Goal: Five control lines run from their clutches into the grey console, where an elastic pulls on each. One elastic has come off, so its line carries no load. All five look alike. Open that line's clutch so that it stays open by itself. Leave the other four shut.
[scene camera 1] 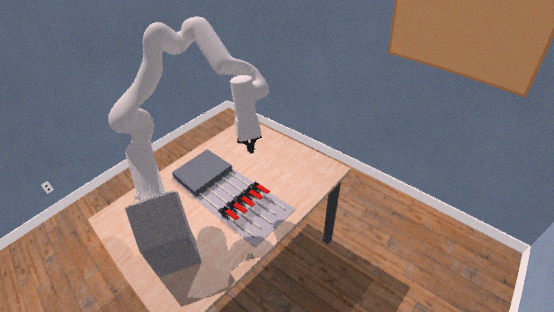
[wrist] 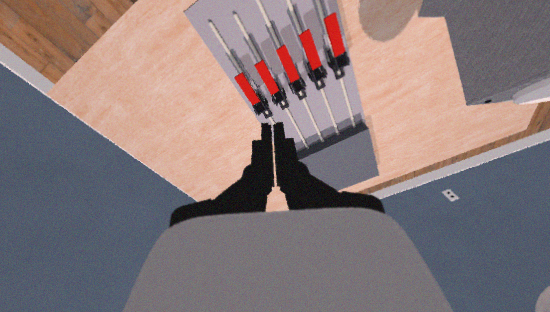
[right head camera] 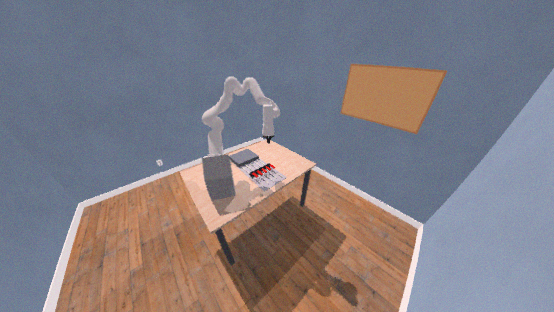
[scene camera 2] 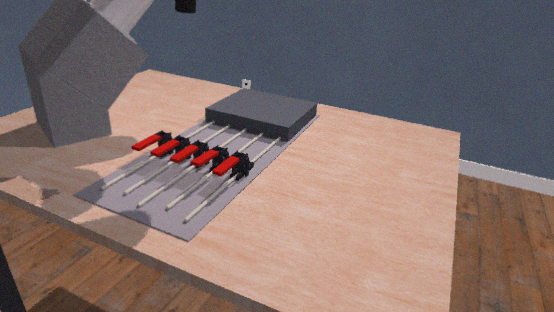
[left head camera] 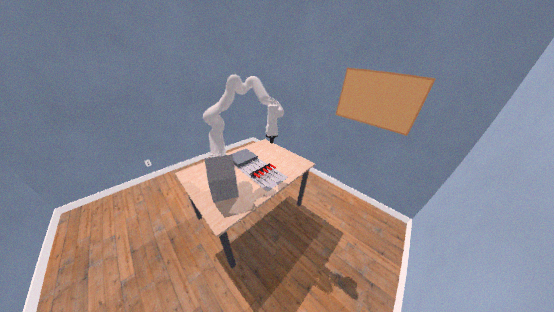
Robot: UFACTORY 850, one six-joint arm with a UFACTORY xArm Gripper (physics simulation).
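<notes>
The grey console stands on one end of a thin grey mat. Five pale lines run from it through five black clutches with red levers. In scene camera 2 these are the leftmost lever, the second lever, the middle lever, the fourth lever and the rightmost lever. All five lie low, pointing away from the console, and look alike. Which line is slack cannot be told. My gripper is shut and empty, high above the table and apart from the clutches.
The arm's grey pedestal stands on the table beside the mat, on the side of the leftmost lever in scene camera 2. Shadows fall over the mat's outer end. A brown board hangs on the wall.
</notes>
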